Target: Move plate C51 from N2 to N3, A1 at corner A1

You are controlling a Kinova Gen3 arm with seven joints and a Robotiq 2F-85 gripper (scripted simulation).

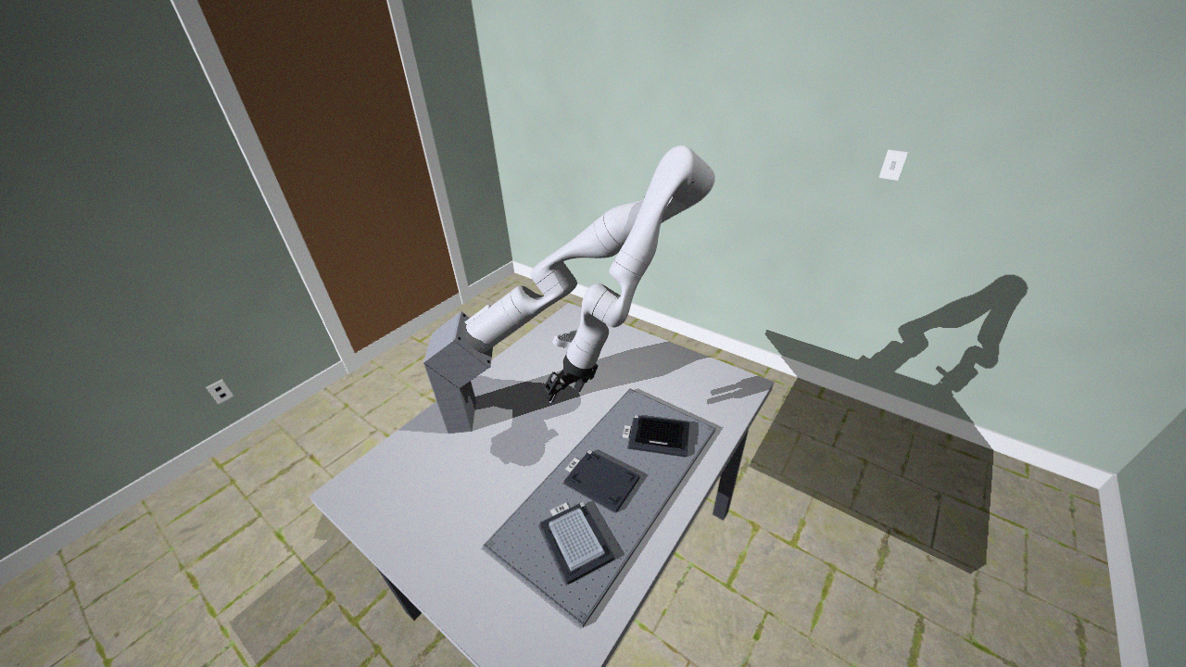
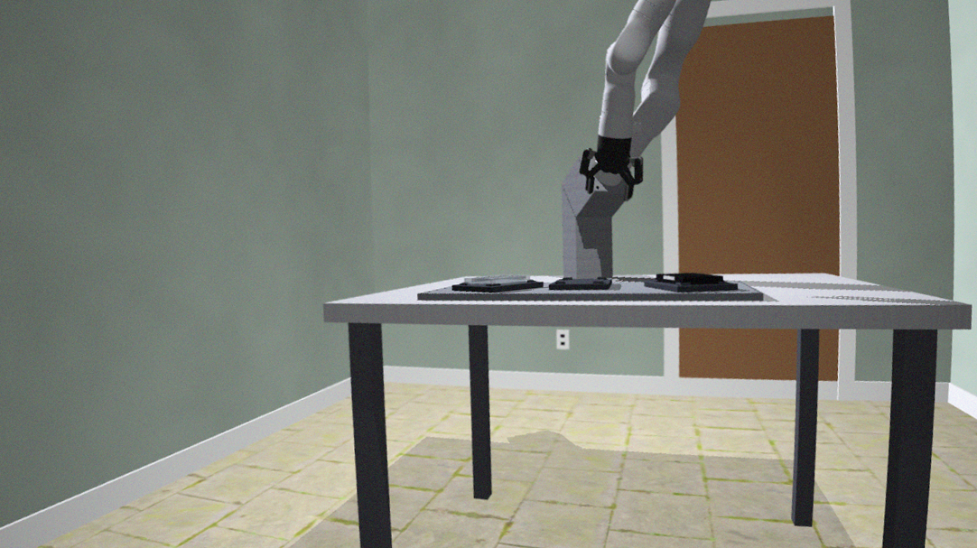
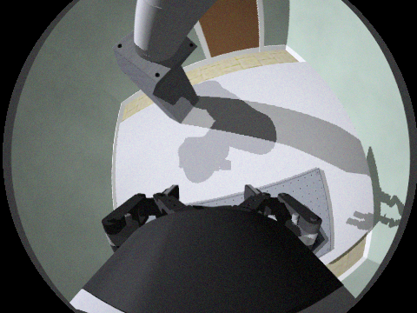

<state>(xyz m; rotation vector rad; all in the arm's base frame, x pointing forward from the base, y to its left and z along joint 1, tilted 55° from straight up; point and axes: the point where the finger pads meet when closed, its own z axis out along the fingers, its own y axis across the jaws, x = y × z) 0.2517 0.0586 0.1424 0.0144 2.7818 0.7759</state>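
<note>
The plate nest N2 is 240 mm to the left of my hand, 200 mm below it and 110 mm ahead of it. Round my hand: N2 tag: 210 mm below, 170 mm to the left, 40 mm ahead; then N3 tag: 210 mm below, 70 mm ahead, 20 mm to the right; then landing nest N3: 200 mm below, 150 mm ahead, 20 mm to the left.
</note>
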